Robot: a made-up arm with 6 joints. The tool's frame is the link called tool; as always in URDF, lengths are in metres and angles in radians.
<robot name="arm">
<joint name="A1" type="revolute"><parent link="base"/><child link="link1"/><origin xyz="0.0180 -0.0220 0.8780" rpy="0.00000 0.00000 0.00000"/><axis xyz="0 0 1"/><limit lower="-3.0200" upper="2.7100" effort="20" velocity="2.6"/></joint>
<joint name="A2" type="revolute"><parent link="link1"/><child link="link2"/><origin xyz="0.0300 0.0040 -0.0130" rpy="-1.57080 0.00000 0.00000"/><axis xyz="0 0 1"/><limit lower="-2.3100" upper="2.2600" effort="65" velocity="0.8"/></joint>
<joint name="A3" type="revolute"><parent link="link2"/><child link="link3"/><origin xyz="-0.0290 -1.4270 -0.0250" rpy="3.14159 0.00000 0.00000"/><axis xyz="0 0 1"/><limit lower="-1.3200" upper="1.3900" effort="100" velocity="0.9"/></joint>
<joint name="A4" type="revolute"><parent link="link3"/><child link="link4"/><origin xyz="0.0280 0.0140 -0.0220" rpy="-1.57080 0.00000 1.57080"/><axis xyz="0 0 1"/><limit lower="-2.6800" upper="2.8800" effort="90" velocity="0.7"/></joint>
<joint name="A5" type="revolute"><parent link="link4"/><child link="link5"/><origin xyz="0.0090 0.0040 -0.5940" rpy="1.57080 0.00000 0.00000"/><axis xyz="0 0 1"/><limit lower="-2.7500" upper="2.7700" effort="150" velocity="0.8"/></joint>
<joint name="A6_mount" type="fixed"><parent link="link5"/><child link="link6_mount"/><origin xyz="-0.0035 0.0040 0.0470" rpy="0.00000 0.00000 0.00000"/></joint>
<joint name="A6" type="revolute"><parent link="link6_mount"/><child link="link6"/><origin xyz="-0.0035 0.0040 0.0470" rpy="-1.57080 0.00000 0.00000"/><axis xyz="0 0 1"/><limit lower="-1.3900" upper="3.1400" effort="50" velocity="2.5"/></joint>
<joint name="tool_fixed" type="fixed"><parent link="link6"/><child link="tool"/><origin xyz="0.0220 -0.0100 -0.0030" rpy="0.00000 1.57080 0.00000"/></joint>
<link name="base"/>
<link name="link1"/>
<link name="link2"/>
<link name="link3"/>
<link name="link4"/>
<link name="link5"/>
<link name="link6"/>
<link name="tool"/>
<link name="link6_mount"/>
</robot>
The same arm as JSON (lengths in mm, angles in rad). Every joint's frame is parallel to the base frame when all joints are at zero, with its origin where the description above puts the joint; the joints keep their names.
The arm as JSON. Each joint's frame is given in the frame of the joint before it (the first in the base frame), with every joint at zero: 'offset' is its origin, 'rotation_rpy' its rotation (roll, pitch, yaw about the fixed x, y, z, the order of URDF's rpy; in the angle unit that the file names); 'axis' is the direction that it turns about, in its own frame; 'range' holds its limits. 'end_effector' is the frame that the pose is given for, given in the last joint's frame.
{"length_unit": "mm", "angle_unit": "rad", "chain": [
  {"id": "A1", "offset": [18.0, -22.0, 878.0], "rotation_rpy": [0.0, 0.0, 0.0], "axis": [0.0, 0.0, 1.0], "range": [-3.02, 2.71]},
  {"id": "A2", "offset": [30.0, 4.0, -13.0], "rotation_rpy": [0.0, 0.0, 0.0], "axis": [0.0, 1.0, 0.0], "range": [-2.31, 2.26]},
  {"id": "A3", "offset": [-29.0, -25.0, 1427.0], "rotation_rpy": [0.0, 0.0, 0.0], "axis": [0.0, -1.0, 0.0], "range": [-1.32, 1.39]},
  {"id": "A4", "offset": [28.0, 22.0, 14.0], "rotation_rpy": [0.0, 0.0, 0.0], "axis": [-1.0, 0.0, 0.0], "range": [-2.68, 2.88]},
  {"id": "A5", "offset": [594.0, 4.0, 9.0], "rotation_rpy": [0.0, 0.0, 0.0], "axis": [0.0, -1.0, 0.0], "range": [-2.75, 2.77]},
  {"id": "A6", "offset": [-8.0, -94.0, -7.0], "rotation_rpy": [0.0, 0.0, 0.0], "axis": [-1.0, 0.0, 0.0], "range": [-1.39, 3.14]}
], "end_effector": {"offset": [3.0, -10.0, 22.0], "rotation_rpy": [0.0, 0.0, 0.0]}}

